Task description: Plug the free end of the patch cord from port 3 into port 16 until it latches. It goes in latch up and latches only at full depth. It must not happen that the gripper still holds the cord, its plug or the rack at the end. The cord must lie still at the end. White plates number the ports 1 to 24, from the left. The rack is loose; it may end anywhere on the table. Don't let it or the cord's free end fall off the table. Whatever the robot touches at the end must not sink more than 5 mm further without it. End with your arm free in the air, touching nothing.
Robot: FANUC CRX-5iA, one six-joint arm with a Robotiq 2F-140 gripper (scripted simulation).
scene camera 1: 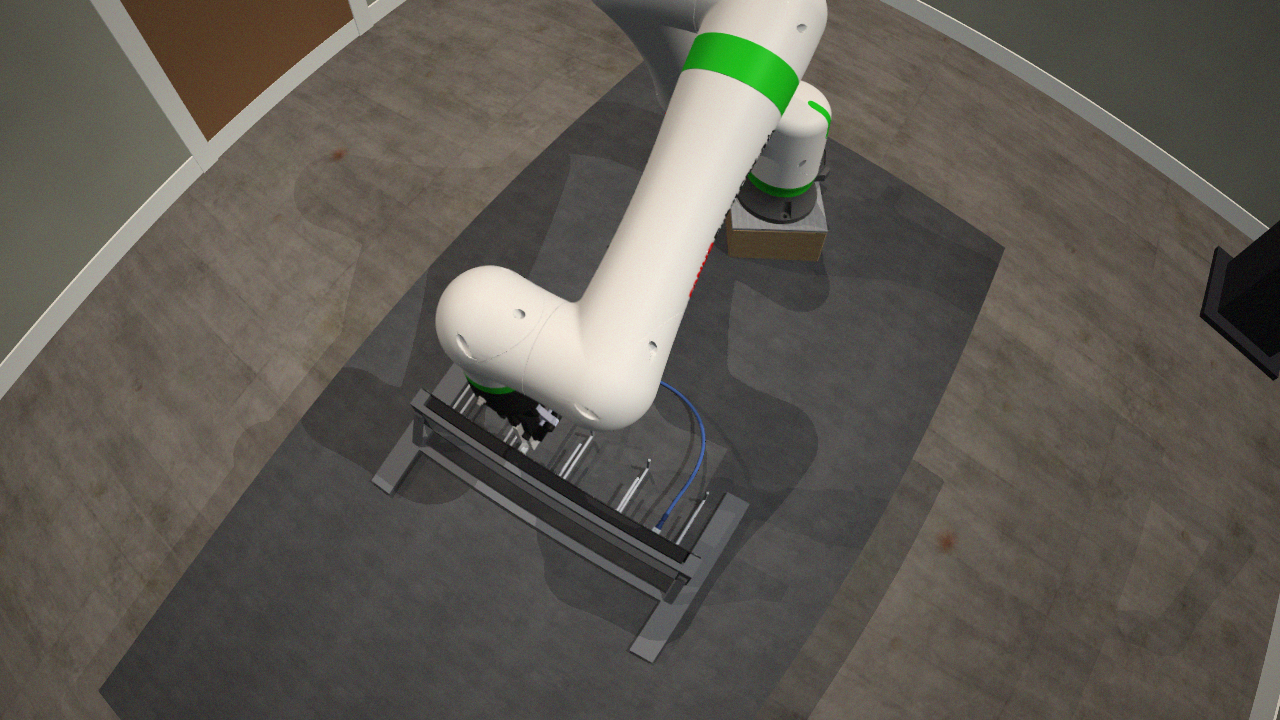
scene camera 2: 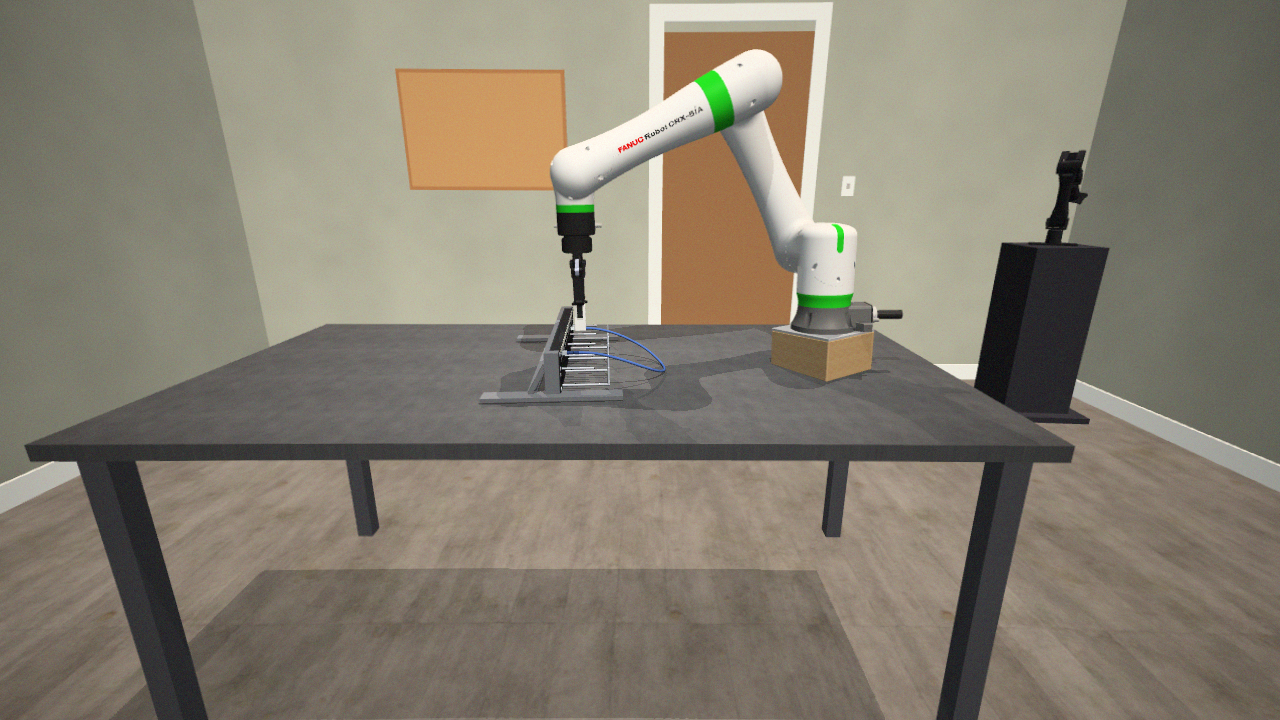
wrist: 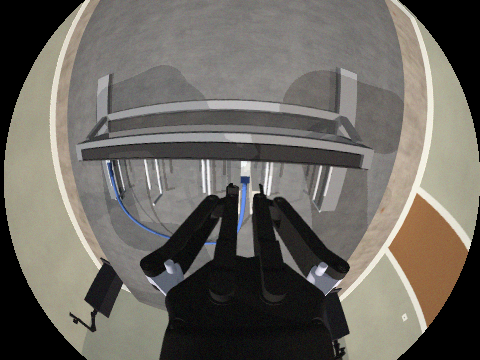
Labels:
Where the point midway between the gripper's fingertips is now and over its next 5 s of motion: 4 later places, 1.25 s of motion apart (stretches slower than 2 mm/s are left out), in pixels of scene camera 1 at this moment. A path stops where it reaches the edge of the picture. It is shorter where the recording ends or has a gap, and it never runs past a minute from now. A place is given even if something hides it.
My gripper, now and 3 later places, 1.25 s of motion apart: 531,438; 528,442; 526,445; 524,442

